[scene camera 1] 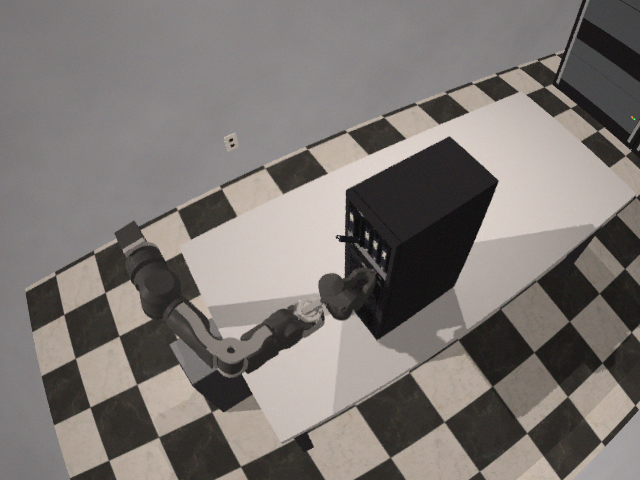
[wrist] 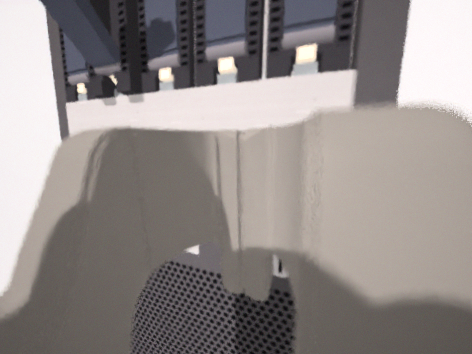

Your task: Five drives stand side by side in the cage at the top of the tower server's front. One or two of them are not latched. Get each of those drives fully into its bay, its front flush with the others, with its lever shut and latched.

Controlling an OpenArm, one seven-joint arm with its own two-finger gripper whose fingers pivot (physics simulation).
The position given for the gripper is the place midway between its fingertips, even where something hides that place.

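Gripper (scene camera 1: 373, 277). Wrist view too: gripper (wrist: 252, 209). Black tower server (wrist: 184, 298). Drive (wrist: 75, 68).
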